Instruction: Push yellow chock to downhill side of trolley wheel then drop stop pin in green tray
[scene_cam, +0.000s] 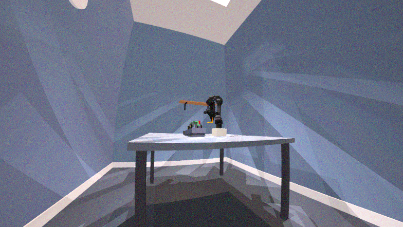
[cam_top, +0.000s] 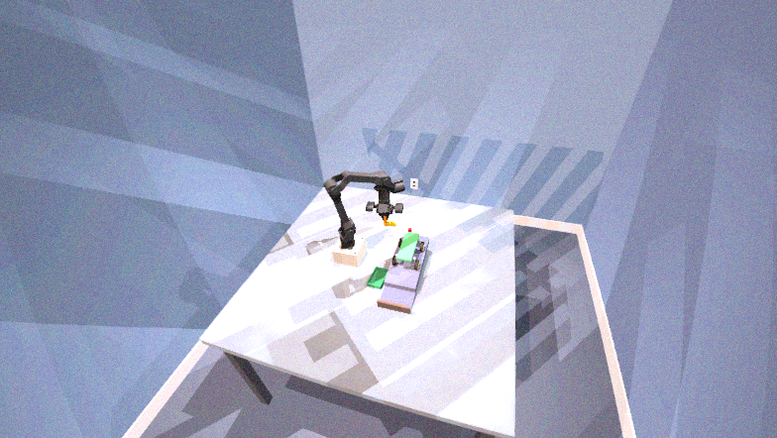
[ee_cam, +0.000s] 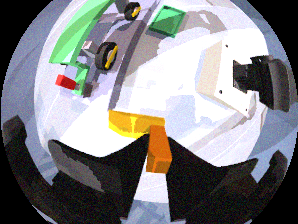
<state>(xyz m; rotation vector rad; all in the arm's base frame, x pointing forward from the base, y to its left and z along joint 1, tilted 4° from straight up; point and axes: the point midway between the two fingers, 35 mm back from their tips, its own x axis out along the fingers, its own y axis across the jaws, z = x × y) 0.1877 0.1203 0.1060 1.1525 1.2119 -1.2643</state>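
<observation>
Right now my gripper tip is 2 cm short of the yellow chock and 1 cm above it. Also, from my gripper tip: green-topped trolley 14 cm ahead, 15 cm to the right, 6 cm below; red-headed stop pin 13 cm ahead, 4 cm to the right, 4 cm below; grey ramp 14 cm ahead, 16 cm to the right, 13 cm below.
</observation>
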